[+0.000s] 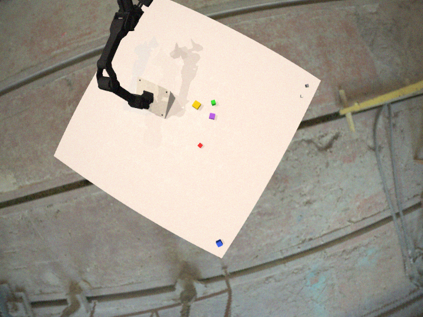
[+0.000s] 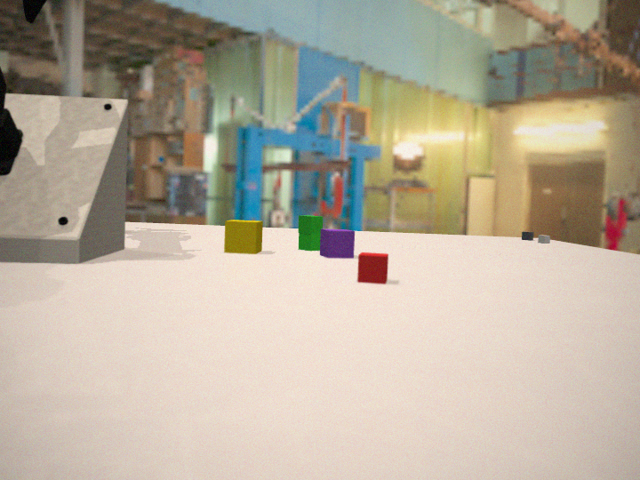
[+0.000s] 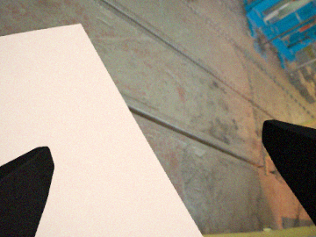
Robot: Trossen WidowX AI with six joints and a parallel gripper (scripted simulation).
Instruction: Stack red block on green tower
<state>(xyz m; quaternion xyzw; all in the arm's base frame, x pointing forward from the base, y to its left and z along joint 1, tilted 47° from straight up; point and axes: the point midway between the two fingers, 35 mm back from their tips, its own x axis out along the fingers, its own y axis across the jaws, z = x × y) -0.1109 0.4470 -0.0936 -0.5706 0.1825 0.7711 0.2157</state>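
My gripper tip is 55 cm to the left of the red block, 51 cm short of it and 32 cm above it. Round my gripper tip: blue block (107 cm to the right, 83 cm ahead, 31 cm below); purple block (51 cm ahead, 37 cm to the right, 31 cm below); yellow block (40 cm ahead, 34 cm to the right, 31 cm below).
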